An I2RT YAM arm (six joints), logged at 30 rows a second.
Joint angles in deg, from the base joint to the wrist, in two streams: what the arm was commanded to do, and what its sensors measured. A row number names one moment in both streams.
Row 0, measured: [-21.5, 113.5, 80.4, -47.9, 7.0, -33.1]
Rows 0 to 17, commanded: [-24.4, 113.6, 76.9, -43.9, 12.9, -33.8]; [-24.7, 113.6, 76.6, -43.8, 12.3, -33.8]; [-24.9, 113.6, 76.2, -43.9, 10.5, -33.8]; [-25.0, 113.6, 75.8, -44.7, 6.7, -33.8]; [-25.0, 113.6, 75.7, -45.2, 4.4, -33.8]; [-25.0, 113.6, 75.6, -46.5, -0.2, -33.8]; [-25.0, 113.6, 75.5, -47.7, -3.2, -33.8]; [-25.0, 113.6, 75.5, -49.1, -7.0, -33.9]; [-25.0, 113.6, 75.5, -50.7, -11.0, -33.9]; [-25.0, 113.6, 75.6, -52.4, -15.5, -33.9]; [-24.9, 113.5, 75.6, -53.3, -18.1, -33.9]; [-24.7, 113.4, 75.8, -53.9, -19.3, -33.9]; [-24.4, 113.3, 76.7, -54.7, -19.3, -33.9]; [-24.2, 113.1, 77.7, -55.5, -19.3, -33.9]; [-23.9, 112.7, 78.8, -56.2, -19.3, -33.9]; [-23.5, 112.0, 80.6, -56.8, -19.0, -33.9]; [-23.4, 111.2, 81.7, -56.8, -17.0, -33.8]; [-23.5, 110.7, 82.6, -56.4, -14.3, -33.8]
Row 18, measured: [-25.1, 113.5, 79.3, -56.1, -13.0, -33.5]
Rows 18 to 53, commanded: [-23.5, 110.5, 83.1, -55.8, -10.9, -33.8]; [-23.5, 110.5, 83.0, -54.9, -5.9, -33.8]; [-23.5, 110.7, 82.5, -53.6, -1.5, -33.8]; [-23.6, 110.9, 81.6, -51.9, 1.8, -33.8]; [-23.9, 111.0, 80.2, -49.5, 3.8, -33.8]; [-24.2, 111.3, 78.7, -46.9, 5.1, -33.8]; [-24.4, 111.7, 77.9, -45.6, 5.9, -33.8]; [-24.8, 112.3, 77.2, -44.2, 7.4, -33.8]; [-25.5, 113.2, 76.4, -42.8, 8.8, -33.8]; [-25.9, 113.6, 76.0, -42.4, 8.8, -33.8]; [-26.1, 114.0, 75.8, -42.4, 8.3, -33.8]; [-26.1, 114.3, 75.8, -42.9, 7.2, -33.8]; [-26.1, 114.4, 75.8, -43.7, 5.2, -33.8]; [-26.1, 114.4, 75.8, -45.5, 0.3, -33.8]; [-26.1, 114.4, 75.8, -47.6, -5.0, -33.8]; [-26.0, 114.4, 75.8, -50.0, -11.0, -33.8]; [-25.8, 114.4, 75.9, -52.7, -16.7, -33.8]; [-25.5, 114.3, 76.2, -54.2, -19.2, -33.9]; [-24.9, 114.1, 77.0, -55.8, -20.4, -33.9]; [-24.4, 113.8, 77.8, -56.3, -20.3, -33.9]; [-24.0, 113.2, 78.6, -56.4, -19.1, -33.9]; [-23.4, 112.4, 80.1, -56.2, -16.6, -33.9]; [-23.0, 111.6, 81.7, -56.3, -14.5, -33.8]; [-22.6, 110.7, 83.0, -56.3, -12.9, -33.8]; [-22.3, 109.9, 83.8, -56.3, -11.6, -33.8]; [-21.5, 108.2, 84.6, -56.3, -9.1, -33.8]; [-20.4, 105.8, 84.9, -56.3, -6.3, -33.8]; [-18.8, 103.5, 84.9, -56.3, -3.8, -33.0]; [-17.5, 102.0, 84.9, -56.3, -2.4, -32.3]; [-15.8, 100.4, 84.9, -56.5, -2.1, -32.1]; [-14.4, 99.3, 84.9, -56.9, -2.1, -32.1]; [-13.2, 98.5, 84.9, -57.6, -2.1, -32.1]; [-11.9, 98.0, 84.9, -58.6, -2.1, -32.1]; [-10.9, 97.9, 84.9, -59.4, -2.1, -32.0]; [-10.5, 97.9, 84.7, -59.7, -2.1, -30.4]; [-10.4, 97.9, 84.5, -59.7, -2.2, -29.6]
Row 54, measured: [-11.1, 98.5, 84.1, -59.2, -3.3, -32.6]
